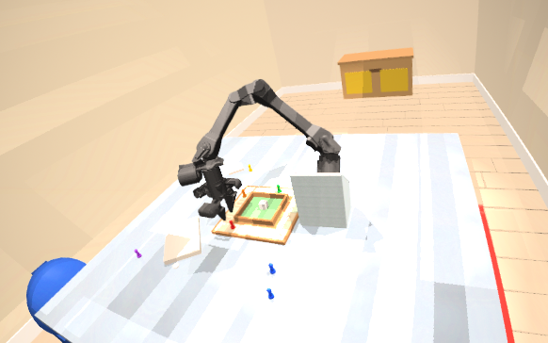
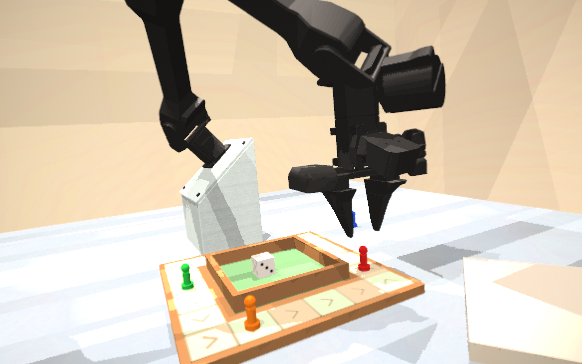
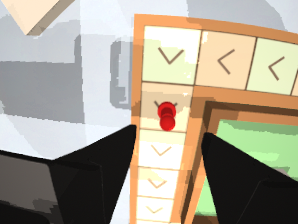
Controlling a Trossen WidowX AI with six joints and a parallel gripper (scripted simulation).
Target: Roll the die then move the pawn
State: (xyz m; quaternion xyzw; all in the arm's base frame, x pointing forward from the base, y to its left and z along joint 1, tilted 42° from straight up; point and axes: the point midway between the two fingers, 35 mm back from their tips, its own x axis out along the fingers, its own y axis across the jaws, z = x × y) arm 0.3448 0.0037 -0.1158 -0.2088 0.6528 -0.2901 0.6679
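Right now the red pawn is 4 cm below my gripper tip. Round my gripper tip: green pawn (11 cm behind, 22 cm to the right, 4 cm below); then orange pawn (3 cm ahead, 18 cm to the right, 4 cm below); then white die (8 cm behind, 12 cm to the right, 4 cm below).
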